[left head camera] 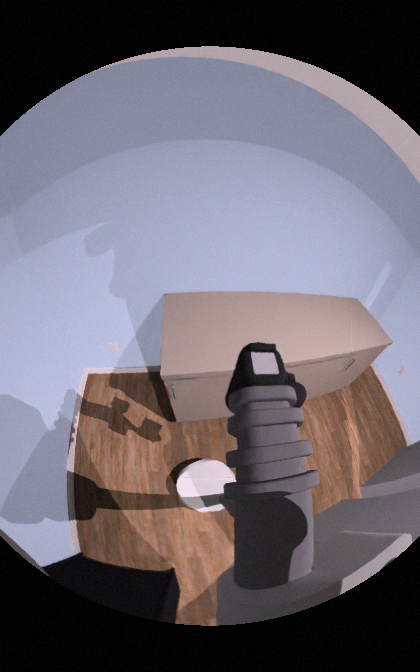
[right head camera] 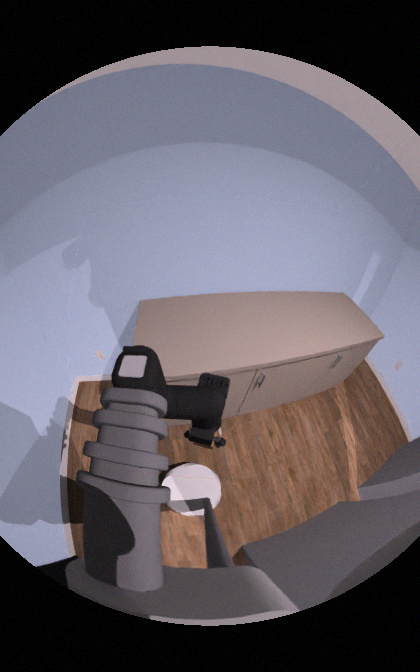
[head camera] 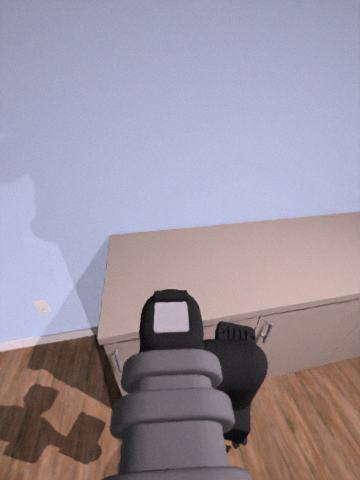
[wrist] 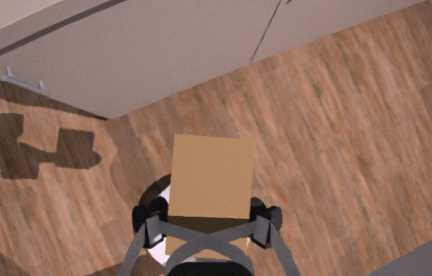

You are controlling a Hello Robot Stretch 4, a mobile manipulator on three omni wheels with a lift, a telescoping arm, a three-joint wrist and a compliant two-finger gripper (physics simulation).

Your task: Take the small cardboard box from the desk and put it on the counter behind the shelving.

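Places are measured from the robot's base along level axes (x up, y back, z right), in centimetres.
Where they show: gripper, fingertip midpoint: (wrist: 207,213).
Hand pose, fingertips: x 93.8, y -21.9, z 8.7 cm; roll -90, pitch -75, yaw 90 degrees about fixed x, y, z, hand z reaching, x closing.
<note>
After its pixels a point has its place.
The small cardboard box (wrist: 212,175) {x 98.8, y -25.6, z 10.0 cm} is a plain tan block between the fingertips in the wrist view, with a dark shadow band across its lower part. My gripper (wrist: 207,213) {x 93.8, y -21.9, z 8.7 cm} (right head camera: 205,440) is shut on it and points down over the floor, in front of the counter. The beige counter (head camera: 225,270) {x 88.3, y -76.2, z 24.6 cm} (left head camera: 215,325) (right head camera: 225,330) has a flat top and cabinet doors and stands against the blue wall. Its front (wrist: 125,55) {x 61.7, y -52.3, z -2.2 cm} crosses the top left of the wrist view. In the head camera view my wrist overlaps the counter's front edge and hides most of the gripper.
The round white base (left head camera: 200,475) (right head camera: 192,482) shows below the arm. A large dark grey surface (left head camera: 385,500) (wrist: 415,260) {x 4.9, y 46.2, z 92.8 cm} lies at the lower right. A black panel (left head camera: 125,590) stands at the lower left. A wall outlet (head camera: 42,306) {x 37.7, y -99.5, z -82.8 cm} is left of the counter.
</note>
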